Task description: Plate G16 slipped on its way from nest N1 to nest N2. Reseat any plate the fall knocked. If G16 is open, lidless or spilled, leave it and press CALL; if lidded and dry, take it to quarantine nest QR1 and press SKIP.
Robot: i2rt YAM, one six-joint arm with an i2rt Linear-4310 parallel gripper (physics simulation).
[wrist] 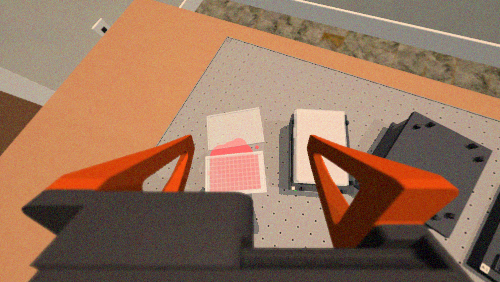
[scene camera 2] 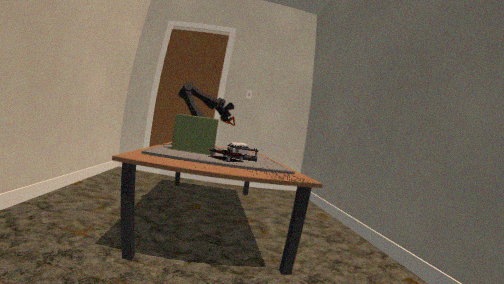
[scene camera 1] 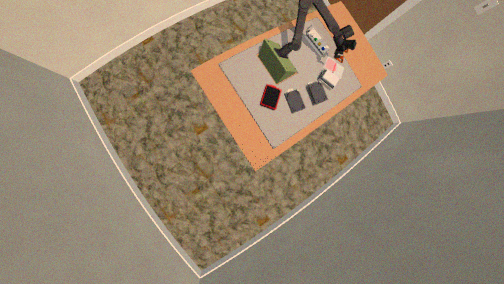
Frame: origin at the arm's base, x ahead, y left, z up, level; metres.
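Seen in the pictures: gripper, fingertip midpoint: [wrist: 250, 141] [scene camera 2: 231, 124] [scene camera 1: 344, 57]; arm's base at its link origin: [scene camera 2: 194, 130] [scene camera 1: 281, 54].
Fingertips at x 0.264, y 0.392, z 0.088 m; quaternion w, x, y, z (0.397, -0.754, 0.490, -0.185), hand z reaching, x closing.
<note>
Offsets run from my fingertips to a thing's top centre. "*": to the spot under its first point. Level surfaces: height alone.
An uncovered plate with pink wells {dy +0.048, dx -0.033, dz -0.206 m} [wrist: 235, 173] [scene camera 1: 331, 64] lies on the perforated mat {dz -0.220 m} [wrist: 295, 220]. A pale lid {dy +0.097, dx +0.055, dz -0.212 m} [wrist: 234, 125] lies flat beside it, with a pink spill {* dy +0.080, dx +0.016, dz -0.213 m} [wrist: 232, 148] between them. A white-topped plate [wrist: 321, 145] [scene camera 1: 330, 77] sits on a dark nest to its right in the wrist view, and looks level. My gripper [scene camera 1: 341, 56] [scene camera 2: 230, 121] [wrist: 250, 141] is open and empty, above the plates. The left finger is near the pink plate in the wrist view; the right finger overlaps the white-topped plate. No plate or nest labels are legible.
Two dark nests {* dy -0.444, dx +0.083, dz -0.201 m} [scene camera 1: 295, 101] {* dy -0.268, dx +0.118, dz -0.164 m} [scene camera 1: 316, 93] and a red-rimmed black nest {dy -0.603, dx -0.043, dz -0.174 m} [scene camera 1: 270, 97] stand on the mat. A tall green block [scene camera 1: 276, 61] [scene camera 2: 195, 134] stands near the arm's base. A white panel {dy +0.041, dx -0.247, dz -0.136 m} [scene camera 1: 316, 41] with coloured buttons lies beside the arm.
</note>
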